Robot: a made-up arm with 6 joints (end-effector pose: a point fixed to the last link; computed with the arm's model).
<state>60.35 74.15 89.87 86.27 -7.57 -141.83</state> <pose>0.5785 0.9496 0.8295 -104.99 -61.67 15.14</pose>
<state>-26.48 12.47 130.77 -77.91 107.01 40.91</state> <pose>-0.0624 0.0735 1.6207 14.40 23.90 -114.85</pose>
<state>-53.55 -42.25 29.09 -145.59 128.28 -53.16</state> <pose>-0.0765 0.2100 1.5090 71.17 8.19 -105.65</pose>
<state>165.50 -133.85 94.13 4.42 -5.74 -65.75</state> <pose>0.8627 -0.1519 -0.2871 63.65 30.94 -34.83</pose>
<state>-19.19 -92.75 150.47 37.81 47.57 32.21</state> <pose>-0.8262 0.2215 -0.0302 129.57 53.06 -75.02</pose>
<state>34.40 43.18 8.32 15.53 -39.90 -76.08</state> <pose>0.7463 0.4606 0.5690 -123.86 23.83 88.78</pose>
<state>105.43 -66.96 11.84 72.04 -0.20 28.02</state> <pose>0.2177 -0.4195 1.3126 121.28 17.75 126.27</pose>
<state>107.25 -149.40 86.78 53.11 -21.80 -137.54</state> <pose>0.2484 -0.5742 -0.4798 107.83 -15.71 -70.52</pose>
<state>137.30 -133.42 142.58 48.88 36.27 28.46</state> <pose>0.3599 -0.1754 -0.4620 -19.28 125.38 40.45</pose>
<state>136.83 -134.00 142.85 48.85 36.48 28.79</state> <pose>0.3491 -0.1696 -0.4653 -18.39 125.84 41.41</pose>
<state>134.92 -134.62 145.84 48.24 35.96 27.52</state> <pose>0.3150 -0.1527 -0.4639 -12.95 127.18 41.89</pose>
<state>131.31 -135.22 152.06 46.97 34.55 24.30</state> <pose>0.2583 -0.1197 -0.4511 -2.13 129.29 41.58</pose>
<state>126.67 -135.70 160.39 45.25 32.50 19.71</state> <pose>0.1966 -0.0726 -0.4217 12.19 131.47 40.40</pose>
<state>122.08 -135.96 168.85 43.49 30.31 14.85</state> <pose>0.1486 -0.0239 -0.3799 26.59 133.13 38.65</pose>
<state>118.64 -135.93 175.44 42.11 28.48 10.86</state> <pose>0.1212 0.0115 -0.3402 37.58 134.09 36.83</pose>
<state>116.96 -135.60 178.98 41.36 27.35 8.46</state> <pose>0.1113 0.0263 -0.3166 43.20 134.52 35.25</pose>
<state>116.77 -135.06 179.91 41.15 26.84 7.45</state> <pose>0.1117 0.0246 -0.3101 44.29 134.62 33.94</pose>
